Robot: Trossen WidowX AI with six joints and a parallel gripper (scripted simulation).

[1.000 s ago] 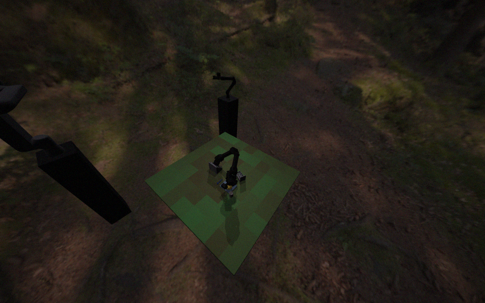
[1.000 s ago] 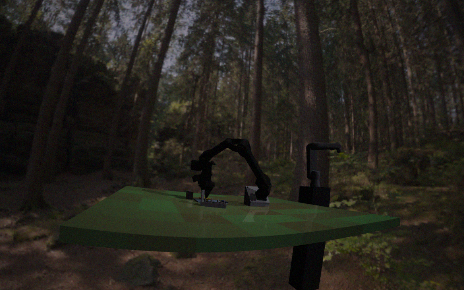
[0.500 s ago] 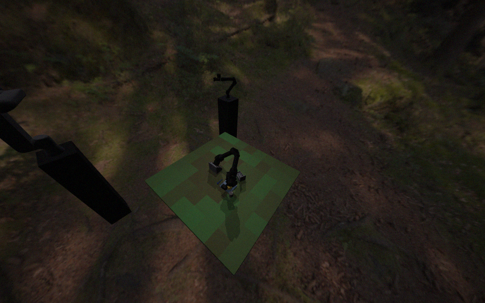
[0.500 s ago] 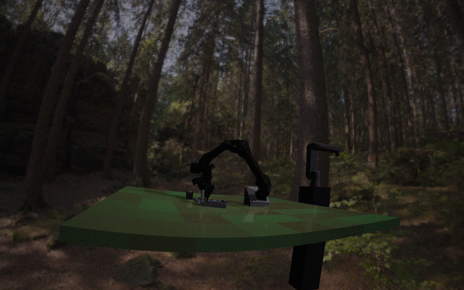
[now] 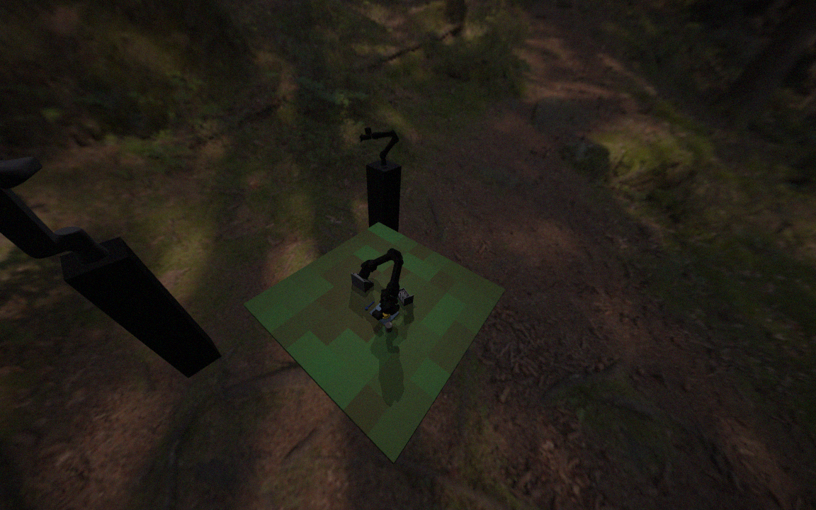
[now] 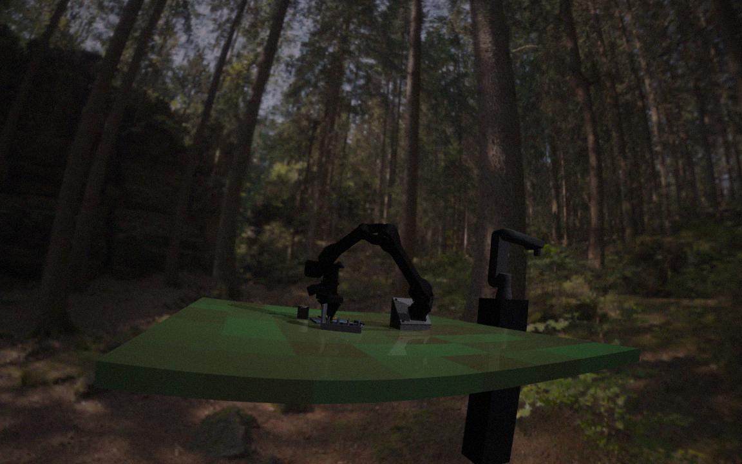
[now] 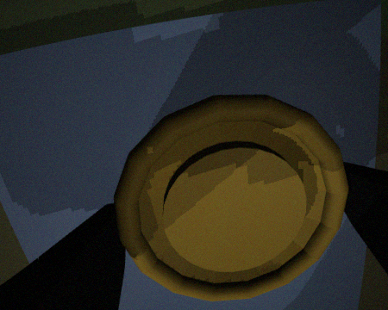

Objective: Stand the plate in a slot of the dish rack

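My gripper tip is 20 mm past the blue mat, 10 mm to the right of it and 10 mm above it. From my gripper tip the other things lie so: yellow plate 10 mm above; then small cup 90 mm ahead, 60 mm to the right, 20 mm above; then dish rack 10 mm behind, 200 mm to the left, 20 mm above.
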